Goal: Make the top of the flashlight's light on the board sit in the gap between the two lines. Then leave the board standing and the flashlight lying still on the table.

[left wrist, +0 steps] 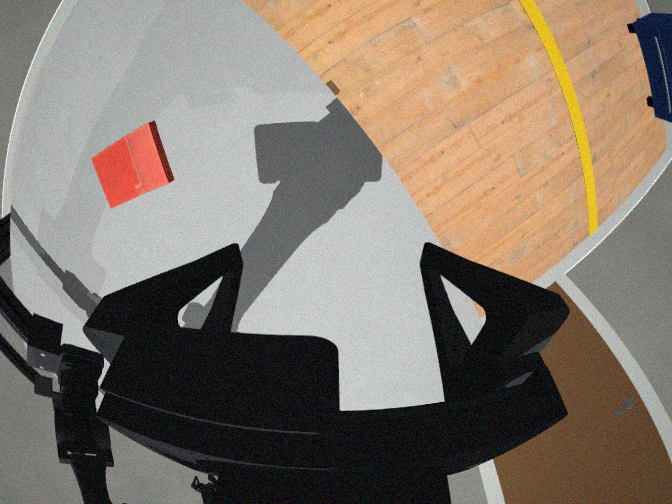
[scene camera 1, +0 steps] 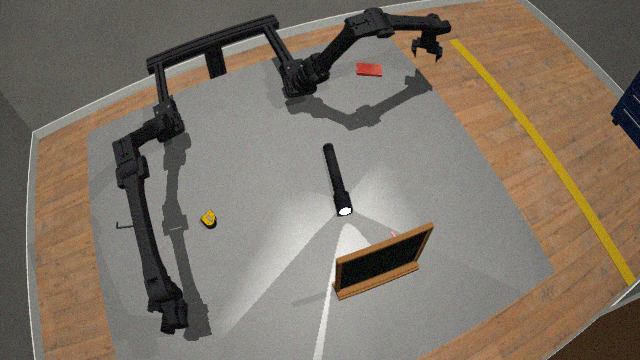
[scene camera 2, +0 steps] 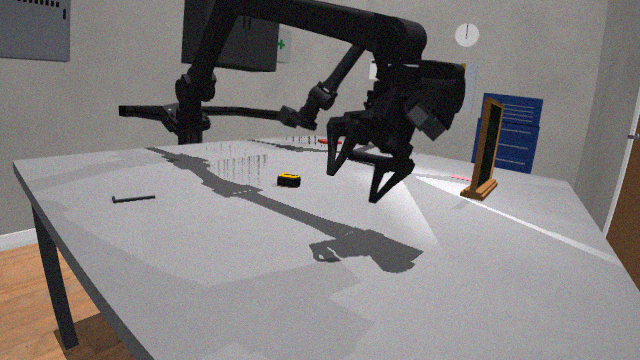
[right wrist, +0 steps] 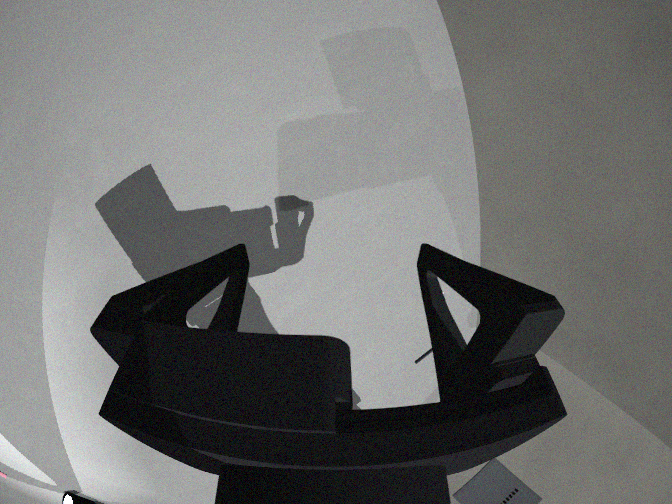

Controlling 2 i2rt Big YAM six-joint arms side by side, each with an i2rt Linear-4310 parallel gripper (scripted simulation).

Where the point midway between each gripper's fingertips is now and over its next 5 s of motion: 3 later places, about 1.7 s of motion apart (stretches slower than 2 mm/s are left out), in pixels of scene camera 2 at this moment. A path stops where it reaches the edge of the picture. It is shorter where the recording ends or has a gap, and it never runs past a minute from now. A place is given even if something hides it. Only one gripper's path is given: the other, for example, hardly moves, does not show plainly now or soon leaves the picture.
My right gripper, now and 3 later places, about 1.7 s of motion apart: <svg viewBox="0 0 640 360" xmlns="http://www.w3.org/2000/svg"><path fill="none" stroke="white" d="M352 189L409 190L403 166L375 143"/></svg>
